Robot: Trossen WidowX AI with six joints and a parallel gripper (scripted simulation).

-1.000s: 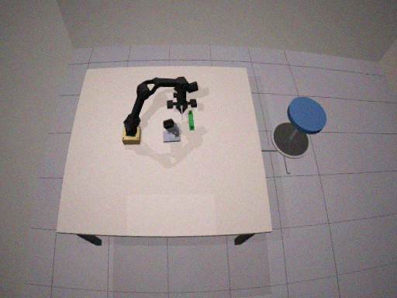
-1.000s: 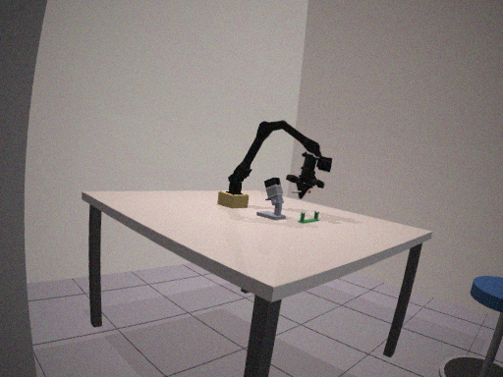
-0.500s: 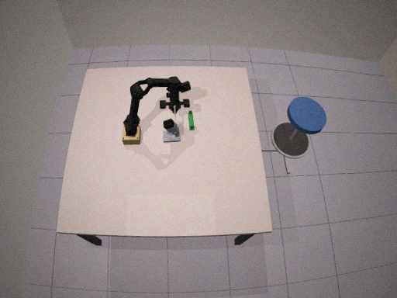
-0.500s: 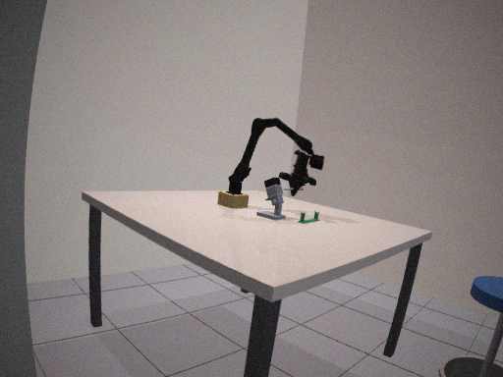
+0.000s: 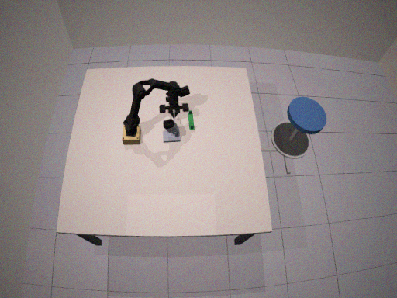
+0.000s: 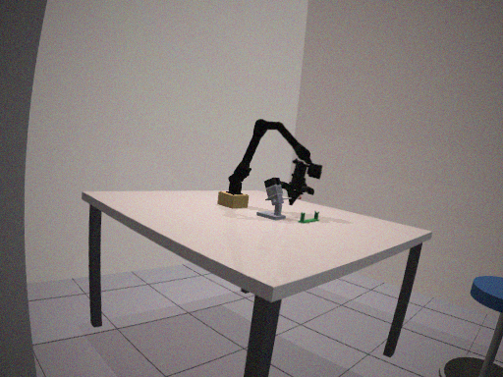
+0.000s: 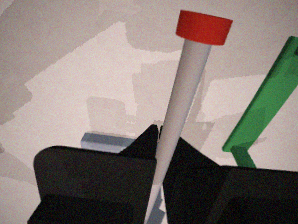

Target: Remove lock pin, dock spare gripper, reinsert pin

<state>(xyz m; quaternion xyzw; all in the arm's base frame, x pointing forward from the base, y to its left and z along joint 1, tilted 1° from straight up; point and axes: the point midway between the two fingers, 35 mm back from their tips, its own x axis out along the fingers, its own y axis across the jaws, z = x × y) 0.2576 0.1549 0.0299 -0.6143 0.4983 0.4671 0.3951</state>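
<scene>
The socket is 11 cm to the right of my gripper tip and 1 cm ahead of it. The rest, counted from my gripper tip: green cradle (11 cm ahead, 3 cm below, 2 cm to the left); spare gripper (11 cm to the right, 7 cm above).
</scene>
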